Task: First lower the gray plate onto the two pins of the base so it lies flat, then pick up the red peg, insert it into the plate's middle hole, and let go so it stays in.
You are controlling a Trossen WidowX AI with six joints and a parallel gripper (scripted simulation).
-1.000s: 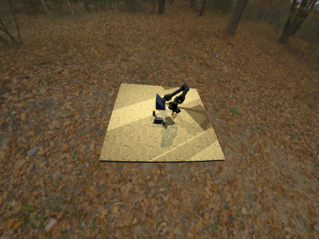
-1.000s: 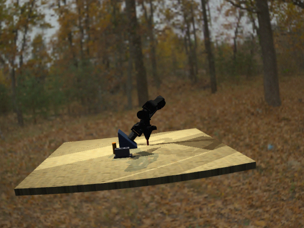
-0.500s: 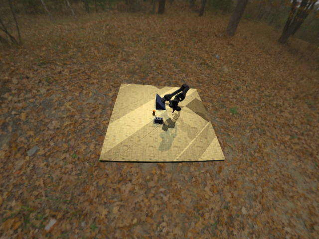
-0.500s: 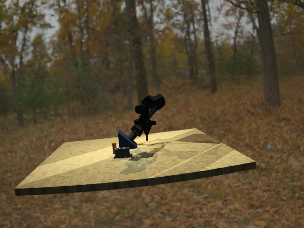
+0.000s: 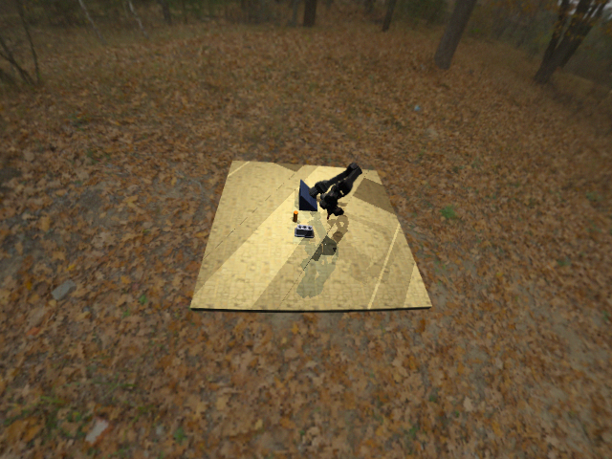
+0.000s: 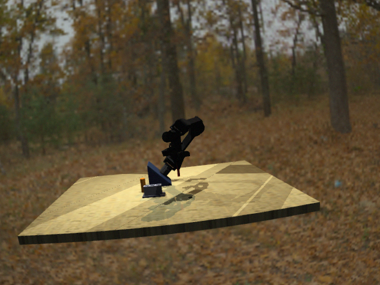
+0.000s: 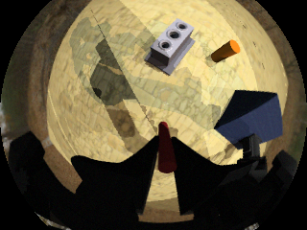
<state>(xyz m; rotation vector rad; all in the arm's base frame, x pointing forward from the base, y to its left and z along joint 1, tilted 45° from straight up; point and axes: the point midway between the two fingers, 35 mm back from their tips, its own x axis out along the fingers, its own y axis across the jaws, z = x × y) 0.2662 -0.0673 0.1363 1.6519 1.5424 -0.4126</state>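
The gray plate lies 160 mm to the right of my gripper tip, 70 mm below it and 40 mm ahead of it. From my gripper tip the other things lie so: red peg: right at my gripper tip; then orange cylinder: 200 mm to the right, 80 mm below, 70 mm behind.
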